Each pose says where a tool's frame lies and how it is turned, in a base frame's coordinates. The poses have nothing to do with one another.
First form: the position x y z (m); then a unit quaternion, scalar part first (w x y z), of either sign.
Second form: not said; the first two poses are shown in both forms.
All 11 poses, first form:
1: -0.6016 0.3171 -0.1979 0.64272 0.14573 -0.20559 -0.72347
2: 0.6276 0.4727 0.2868 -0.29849 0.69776 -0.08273 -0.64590
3: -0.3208 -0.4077 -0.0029 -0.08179 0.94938 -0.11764 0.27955
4: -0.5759 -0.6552 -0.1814 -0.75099 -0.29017 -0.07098 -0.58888
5: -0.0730 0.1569 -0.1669 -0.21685 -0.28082 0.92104 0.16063
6: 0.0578 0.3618 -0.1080 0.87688 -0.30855 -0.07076 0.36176
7: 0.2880 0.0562 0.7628 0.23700 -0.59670 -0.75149 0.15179
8: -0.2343 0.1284 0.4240 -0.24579 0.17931 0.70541 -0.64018
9: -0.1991 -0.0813 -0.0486 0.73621 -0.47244 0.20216 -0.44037
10: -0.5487 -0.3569 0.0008 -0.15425 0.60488 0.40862 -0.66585
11: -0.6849 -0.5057 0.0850 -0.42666 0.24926 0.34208 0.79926
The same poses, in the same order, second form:
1: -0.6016 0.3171 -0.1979 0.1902 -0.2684 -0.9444 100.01
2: 0.6276 0.4727 0.2868 -0.7311 0.0867 0.6768 145.27
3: -0.3208 -0.4077 -0.0029 -0.9526 0.1180 -0.2805 170.62
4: -0.5759 -0.6552 -0.1814 0.4394 0.1075 0.8918 82.65
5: -0.0730 0.1569 -0.1669 0.2877 -0.9435 -0.1645 154.95
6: 0.0578 0.3618 -0.1080 -0.6419 -0.1472 0.7526 57.46
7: 0.2880 0.0562 0.7628 -0.6142 -0.7735 0.1562 152.58
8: -0.2343 0.1284 0.4240 -0.1850 -0.7277 0.6604 151.54
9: -0.1991 -0.0813 -0.0486 -0.6981 0.2987 -0.6507 85.18
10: -0.5487 -0.3569 0.0008 -0.6122 -0.4136 0.6739 162.25
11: -0.6849 -0.5057 0.0850 -0.2756 -0.3782 -0.8837 129.49
